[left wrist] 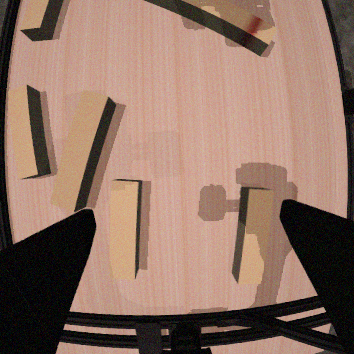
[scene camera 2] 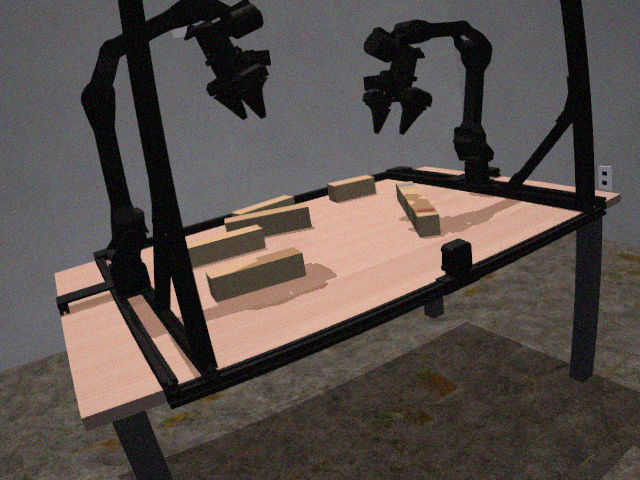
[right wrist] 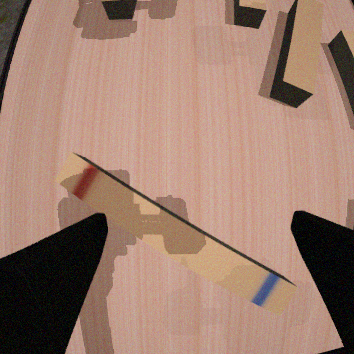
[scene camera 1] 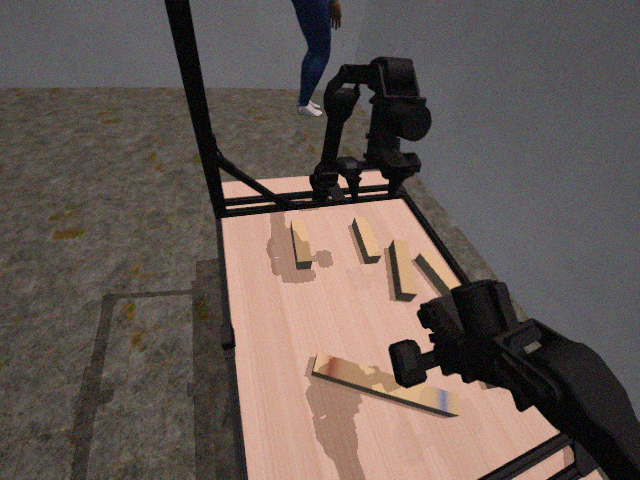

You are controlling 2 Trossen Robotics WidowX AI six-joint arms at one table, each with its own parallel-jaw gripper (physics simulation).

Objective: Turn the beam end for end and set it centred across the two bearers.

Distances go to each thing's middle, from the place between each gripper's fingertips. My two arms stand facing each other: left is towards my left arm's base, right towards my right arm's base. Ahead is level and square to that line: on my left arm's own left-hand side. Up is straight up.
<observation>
Now: the beam point(scene camera 1: 346, 373) 170 mm below my right hand, 40 mm to the right of it and 20 mm behind it.
Now: left hand 34 cm to the left of the beam, 26 cm above it and 4 cm past it.
</observation>
